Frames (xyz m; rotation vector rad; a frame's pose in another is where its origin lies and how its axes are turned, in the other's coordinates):
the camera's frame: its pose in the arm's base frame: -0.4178 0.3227 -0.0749 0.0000 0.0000 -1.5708
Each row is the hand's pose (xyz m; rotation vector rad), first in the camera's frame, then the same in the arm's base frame.
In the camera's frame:
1: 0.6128 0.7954 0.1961 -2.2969 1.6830 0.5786
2: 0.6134 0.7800 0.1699 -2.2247 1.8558 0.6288
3: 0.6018 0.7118 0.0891 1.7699 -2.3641 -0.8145
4: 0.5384 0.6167 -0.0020 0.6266 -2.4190 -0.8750
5: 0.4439 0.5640 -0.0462 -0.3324 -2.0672 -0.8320
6: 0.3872 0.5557 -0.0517 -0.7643 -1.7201 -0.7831
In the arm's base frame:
1: 0.3776 -0.2901 0.1212 -0.4096 2.6558 0.1563
2: 0.3622 -0.2907 0.0950 -0.2434 2.6928 0.2413
3: 0.2940 -0.2791 0.0142 0.3915 2.7237 0.6155
4: 0.1989 -0.2157 -0.0769 1.4104 2.3965 1.2138
5: 0.1462 -0.1212 -0.1211 -2.0483 -1.4808 -1.6257
6: 0.1379 -0.0645 -0.1266 -2.1216 -0.8162 -1.7396

